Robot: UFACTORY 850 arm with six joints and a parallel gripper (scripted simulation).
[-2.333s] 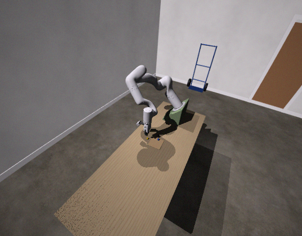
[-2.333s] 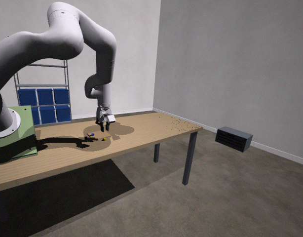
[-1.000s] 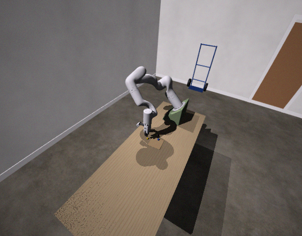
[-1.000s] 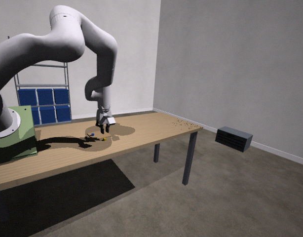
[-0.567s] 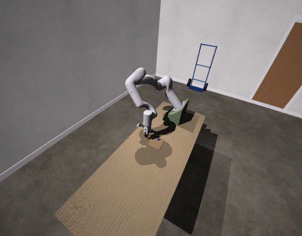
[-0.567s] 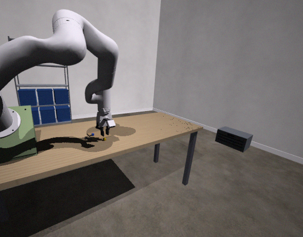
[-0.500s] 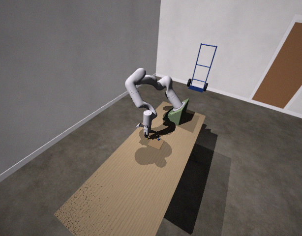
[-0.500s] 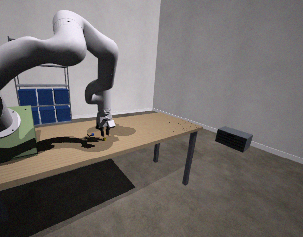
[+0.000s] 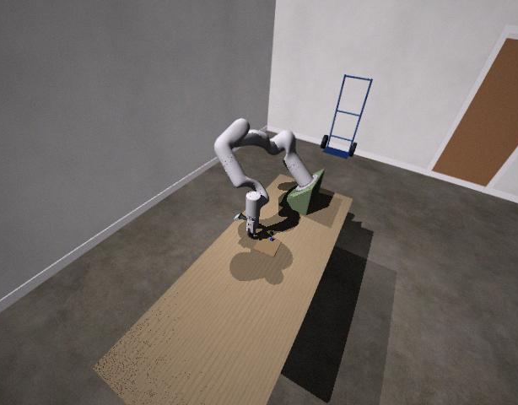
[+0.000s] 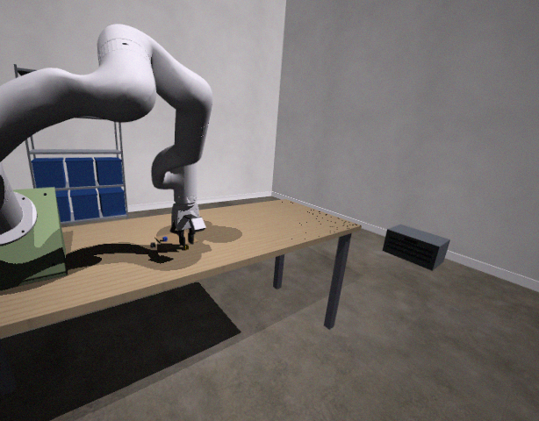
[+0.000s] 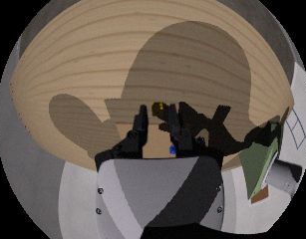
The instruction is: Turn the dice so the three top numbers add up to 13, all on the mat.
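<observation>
My gripper is now 10 mm to the right of the yellow die and 40 mm above it. Round my hand: black die: 110 mm behind, 90 mm to the left, 40 mm below; blue die: 50 mm behind, 120 mm to the left, 30 mm below; tan mat: 10 mm behind, 120 mm to the left, 40 mm below.
</observation>
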